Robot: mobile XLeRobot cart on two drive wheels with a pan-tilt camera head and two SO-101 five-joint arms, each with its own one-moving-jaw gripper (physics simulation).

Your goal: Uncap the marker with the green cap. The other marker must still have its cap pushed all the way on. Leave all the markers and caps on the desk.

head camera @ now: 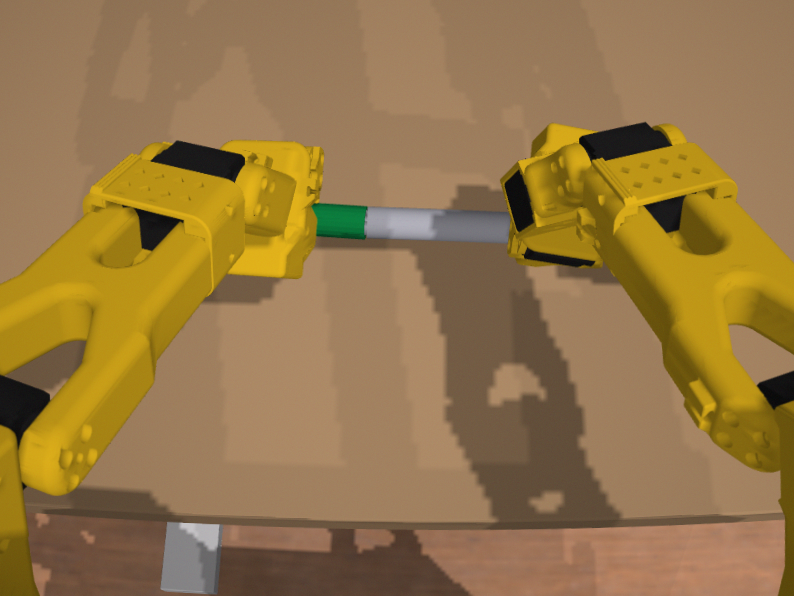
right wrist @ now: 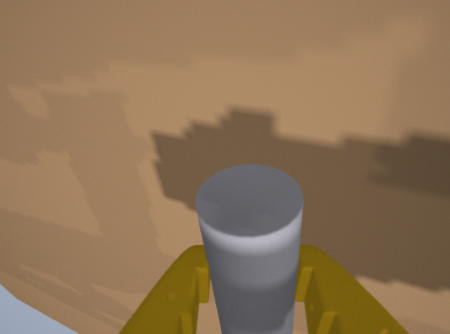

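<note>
The marker with the green cap (head camera: 341, 221) lies level between the two grippers in the head view. Its light grey barrel (head camera: 410, 223) (right wrist: 255, 280) points to the right, and the cap meets the barrel with no visible gap. My left gripper (head camera: 310, 220) is shut on the green cap end; its jaws hide the cap's far end. My right gripper (head camera: 513, 229) (right wrist: 253, 280) is shut on the barrel near its flat rear end; in the right wrist view its two jaws press on the barrel's two sides. The other marker does not show in these views.
The tan desk (head camera: 282, 397) (right wrist: 310, 90) spreads under both arms, with dark arm shadows across it. Its front edge (head camera: 384, 523) runs along the bottom of the head view. Below it are a reddish wood floor (head camera: 288, 570) and a grey block-like piece (head camera: 191, 558).
</note>
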